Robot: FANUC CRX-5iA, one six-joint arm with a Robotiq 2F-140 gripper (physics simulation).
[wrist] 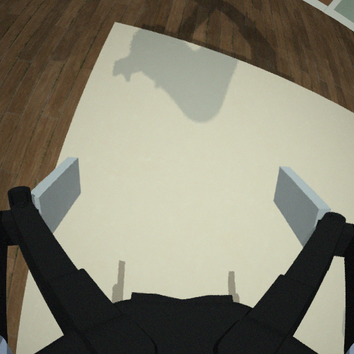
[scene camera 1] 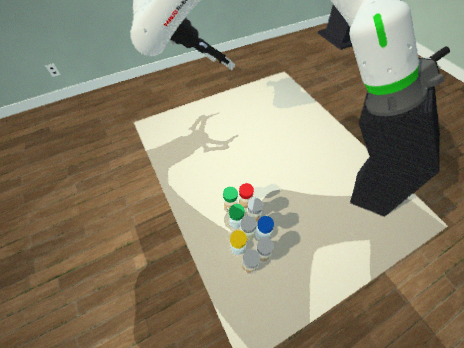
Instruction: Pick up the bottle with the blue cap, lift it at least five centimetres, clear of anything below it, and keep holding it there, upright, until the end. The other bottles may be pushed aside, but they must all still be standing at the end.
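Pixels of known places: gripper, fingertip midpoint: (scene camera 1: 224,62); arm's base, link origin: (scene camera 1: 395,99).
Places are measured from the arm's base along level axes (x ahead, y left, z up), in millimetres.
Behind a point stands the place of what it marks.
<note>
The bottle with the blue cap (scene camera 1: 265,225) @(x 420, y 53, z -334 mm) stands upright on the cream table top (scene camera 1: 320,145) @(x -54, y -199, z -440 mm) (wrist: 175,165), on the right side of a tight group of bottles in the scene view. A grey-capped bottle (scene camera 1: 248,224) @(x 469, y 24, z -334 mm) is close on its left, and another grey-capped bottle (scene camera 1: 265,247) @(x 459, y 117, z -334 mm) is close below it in the picture. My gripper (scene camera 1: 230,65) @(x 242, y -613, z -166 mm) (wrist: 178,179) is open and empty, high up near the far end of the table top, well away from the bottles. The bottles do not show in the wrist view.
Also in the group stand a yellow-capped bottle (scene camera 1: 238,240) @(x 525, y 57, z -334 mm), green-capped bottles (scene camera 1: 230,194) @(x 470, y -106, z -335 mm) (scene camera 1: 236,212) @(x 484, y -34, z -335 mm), a red-capped bottle (scene camera 1: 246,191) @(x 412, y -91, z -334 mm) and further grey-capped bottles (scene camera 1: 255,206) @(x 414, y -23, z -334 mm) (scene camera 1: 251,260) @(x 519, y 132, z -335 mm). The robot's dark pedestal (scene camera 1: 400,150) @(x 25, y 109, z -96 mm) stands at the right edge of the table top.
</note>
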